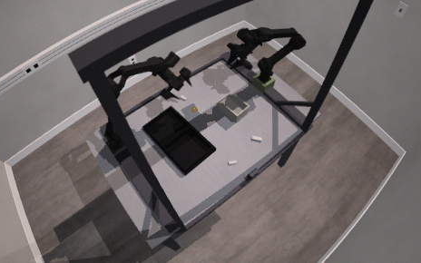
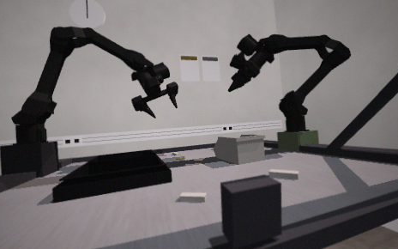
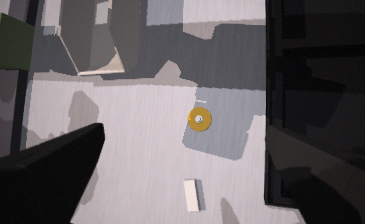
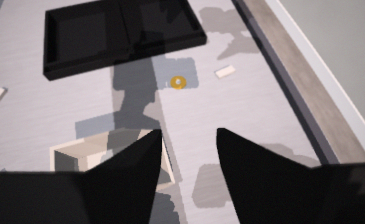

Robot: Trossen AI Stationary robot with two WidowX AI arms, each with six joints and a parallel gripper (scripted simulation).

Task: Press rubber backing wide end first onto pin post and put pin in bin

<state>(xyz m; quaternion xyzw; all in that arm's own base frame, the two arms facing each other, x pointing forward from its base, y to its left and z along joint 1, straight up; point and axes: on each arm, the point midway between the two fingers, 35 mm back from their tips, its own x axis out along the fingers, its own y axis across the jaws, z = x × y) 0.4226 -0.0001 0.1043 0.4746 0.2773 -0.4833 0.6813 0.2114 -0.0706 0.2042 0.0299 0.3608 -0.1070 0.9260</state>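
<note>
Right now my right hand is 1 cm short of the pin, 24 cm to the right of it and 27 cm above it. The rest, counted from my right hand: light grey bin 10 cm behind, 5 cm to the left, 23 cm below; rubber backing 1 cm ahead, 24 cm to the left, 27 cm below; black tray 11 cm behind, 41 cm to the left, 25 cm below.
</note>
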